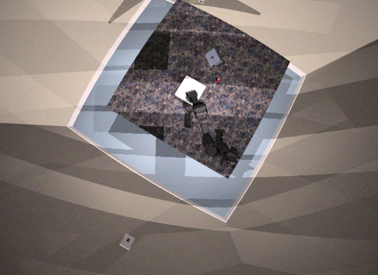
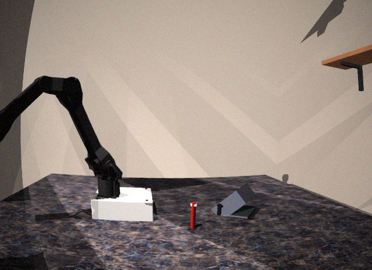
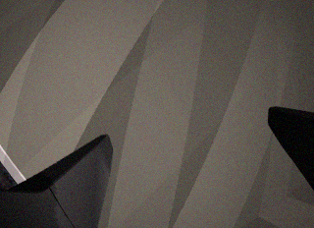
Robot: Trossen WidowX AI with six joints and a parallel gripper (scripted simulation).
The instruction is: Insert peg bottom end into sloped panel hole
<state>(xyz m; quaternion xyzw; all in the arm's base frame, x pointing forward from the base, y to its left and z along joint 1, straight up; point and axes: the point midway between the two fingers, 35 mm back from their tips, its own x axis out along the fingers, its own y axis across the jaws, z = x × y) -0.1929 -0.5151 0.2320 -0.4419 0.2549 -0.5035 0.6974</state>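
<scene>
Now: gripper tip 45 cm short of the red peg, 46 cm to the right of it and 24 cm above it. Also, from my gripper tip: grey sloped panel: 59 cm ahead, 62 cm to the left, 27 cm below.
</scene>
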